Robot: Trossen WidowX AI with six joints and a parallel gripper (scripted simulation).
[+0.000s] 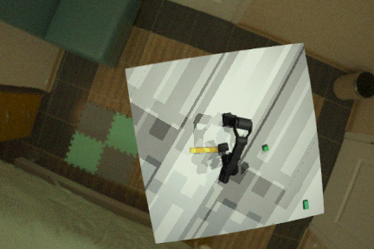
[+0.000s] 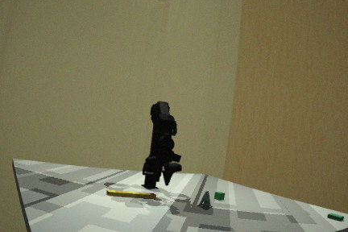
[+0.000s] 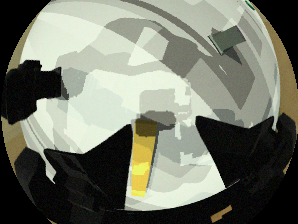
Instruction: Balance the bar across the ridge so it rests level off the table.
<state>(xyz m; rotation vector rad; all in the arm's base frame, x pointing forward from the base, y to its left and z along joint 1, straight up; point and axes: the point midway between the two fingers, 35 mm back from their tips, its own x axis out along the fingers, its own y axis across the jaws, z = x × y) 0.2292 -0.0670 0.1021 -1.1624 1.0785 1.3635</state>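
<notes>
Right now my gripper tip is 12 cm to the left of the yellow bar, 6 cm above it and 3 cm past it. The rest, counted from my gripper tip: small green cube (30 cm to the left, 5 cm below, 2 cm ahead).
</notes>
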